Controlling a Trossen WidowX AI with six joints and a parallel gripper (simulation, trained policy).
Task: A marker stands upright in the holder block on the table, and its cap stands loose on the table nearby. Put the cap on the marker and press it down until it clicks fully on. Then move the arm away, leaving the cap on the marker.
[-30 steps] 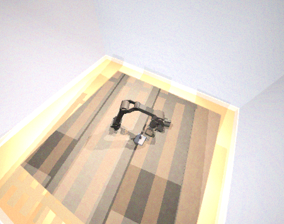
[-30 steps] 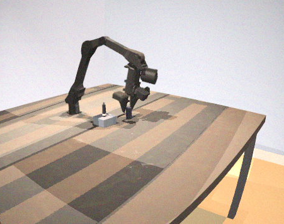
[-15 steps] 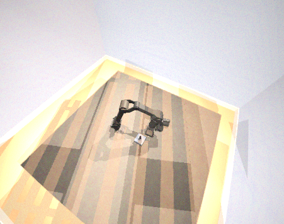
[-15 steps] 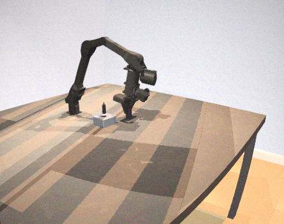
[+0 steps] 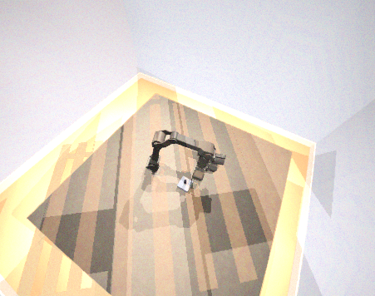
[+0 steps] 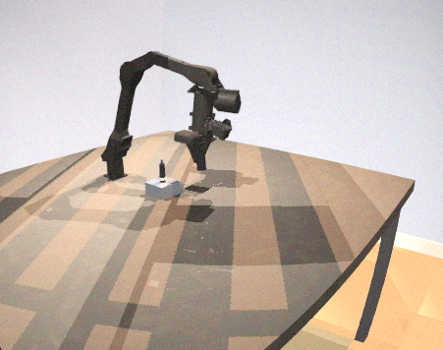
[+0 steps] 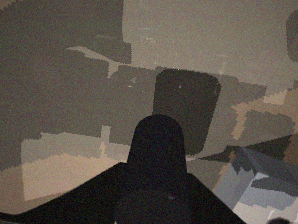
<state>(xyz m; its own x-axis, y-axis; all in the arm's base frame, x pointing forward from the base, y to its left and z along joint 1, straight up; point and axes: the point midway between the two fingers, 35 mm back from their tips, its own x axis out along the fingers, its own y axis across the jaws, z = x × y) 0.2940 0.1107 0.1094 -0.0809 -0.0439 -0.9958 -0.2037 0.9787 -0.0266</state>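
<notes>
Now: the holder block 4 cm behind my gripper tip, 11 cm to the right of it and 6 cm below it. Round my gripper tip: dark cap 1 cm ahead.
</notes>
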